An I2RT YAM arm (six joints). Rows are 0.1 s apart.
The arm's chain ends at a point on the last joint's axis. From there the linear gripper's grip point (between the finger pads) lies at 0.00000 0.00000 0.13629 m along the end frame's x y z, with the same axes.
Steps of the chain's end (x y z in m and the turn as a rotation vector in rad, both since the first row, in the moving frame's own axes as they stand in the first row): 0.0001, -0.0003, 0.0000, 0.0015, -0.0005, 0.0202; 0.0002, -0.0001, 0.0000, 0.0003, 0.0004, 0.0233; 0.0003, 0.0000, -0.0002, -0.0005, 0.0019, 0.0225; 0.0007, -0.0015, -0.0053, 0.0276, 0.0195, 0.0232; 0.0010, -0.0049, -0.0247, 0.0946, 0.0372, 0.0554; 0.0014, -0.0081, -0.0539, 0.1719, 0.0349, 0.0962; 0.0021, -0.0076, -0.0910, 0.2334, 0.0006, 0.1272; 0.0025, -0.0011, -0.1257, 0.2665, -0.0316, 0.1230; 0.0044, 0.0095, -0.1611, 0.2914, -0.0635, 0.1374
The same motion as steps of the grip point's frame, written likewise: 0.0000, -0.0005, 0.0000, 0.0015, -0.0005, 0.0202; 0.0003, -0.0001, 0.0000, 0.0003, 0.0004, 0.0233; 0.0006, 0.0001, -0.0002, -0.0005, 0.0019, 0.0225; 0.0034, -0.0052, -0.0054, 0.0276, 0.0195, 0.0232; 0.0064, -0.0176, -0.0254, 0.0946, 0.0372, 0.0554; 0.0072, -0.0311, -0.0560, 0.1719, 0.0349, 0.0962; 0.0042, -0.0390, -0.0947, 0.2334, 0.0006, 0.1272; 0.0005, -0.0372, -0.1306, 0.2665, -0.0316, 0.1230; -0.0014, -0.0301, -0.1671, 0.2914, -0.0635, 0.1374
